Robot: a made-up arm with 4 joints.
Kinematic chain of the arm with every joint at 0, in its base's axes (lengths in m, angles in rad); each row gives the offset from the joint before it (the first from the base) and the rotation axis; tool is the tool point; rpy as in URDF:
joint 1: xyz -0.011 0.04 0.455 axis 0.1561 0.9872 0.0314
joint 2: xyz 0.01 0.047 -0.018 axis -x
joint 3: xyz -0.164 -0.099 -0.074 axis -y
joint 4: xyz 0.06 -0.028 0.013 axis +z
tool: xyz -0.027 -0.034 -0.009 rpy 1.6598 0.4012 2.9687
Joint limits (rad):
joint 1: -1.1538..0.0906
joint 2: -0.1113..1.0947
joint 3: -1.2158..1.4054
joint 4: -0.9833..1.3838
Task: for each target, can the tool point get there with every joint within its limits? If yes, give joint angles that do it. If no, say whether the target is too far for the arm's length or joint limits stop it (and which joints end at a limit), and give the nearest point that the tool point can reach.
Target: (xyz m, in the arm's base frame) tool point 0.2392 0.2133 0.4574
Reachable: no: joint limits stop it (at a limit: joint 1, joint 2, joint 4) | nearest point 0.0766 -0.0861 0.3425 | short by 0.360 m
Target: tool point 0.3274 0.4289 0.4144
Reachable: no: too far | nearest point 0.0876 -0.0875 0.3270 | short by 0.576 m
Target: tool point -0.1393 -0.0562 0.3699
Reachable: yes | joints -0.9484 0.7333 1.1062 -0.4594
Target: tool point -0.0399 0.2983 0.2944
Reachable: no: joint limits stop it (at a limit: joint 1, joint 2, joint 3, joint 4) | nearest point -0.1902 0.0382 0.3798 | short by 0.312 m
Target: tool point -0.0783 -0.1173 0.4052
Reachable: yes | joints -0.5799 0.6166 -0.6187 1.2060
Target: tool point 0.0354 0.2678 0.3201
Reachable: no: joint limits stop it (at a limit: joint 2, joint 4) | nearest point -0.0128 -0.0466 0.2893 | short by 0.320 m
